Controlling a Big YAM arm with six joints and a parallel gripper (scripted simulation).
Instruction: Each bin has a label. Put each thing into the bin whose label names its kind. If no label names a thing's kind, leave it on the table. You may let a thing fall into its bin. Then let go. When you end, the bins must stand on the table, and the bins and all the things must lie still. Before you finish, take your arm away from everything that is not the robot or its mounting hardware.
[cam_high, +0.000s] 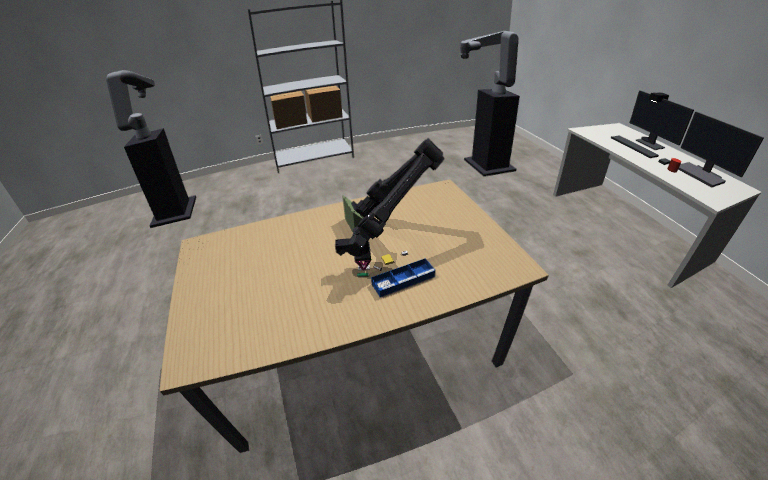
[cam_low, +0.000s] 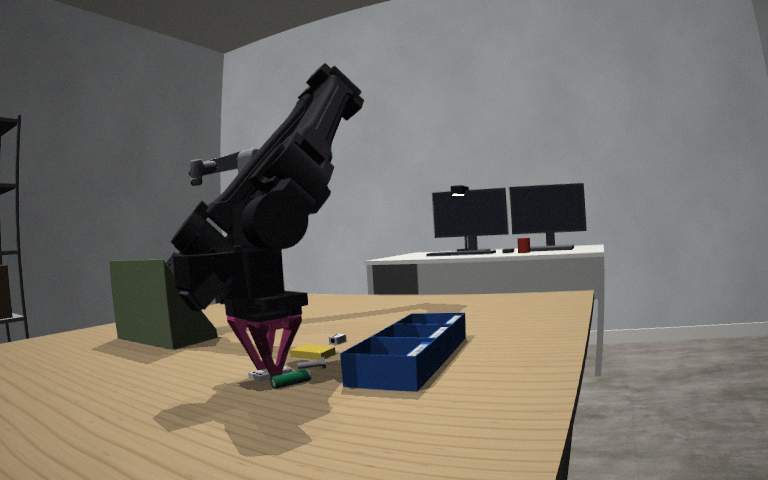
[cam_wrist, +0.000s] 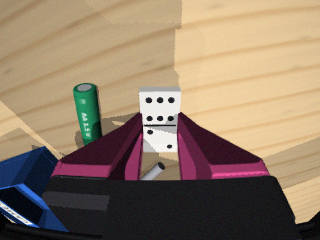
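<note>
My hand is 5 cm short of the green battery and 1 cm to the left of it. Round my hand: blue three-part bin: 13 cm to the left, 13 cm ahead, 1 cm above; then bolt: 6 cm to the left, 3 cm ahead; then yellow block: 11 cm to the left, 2 cm behind, 1 cm below.
</note>
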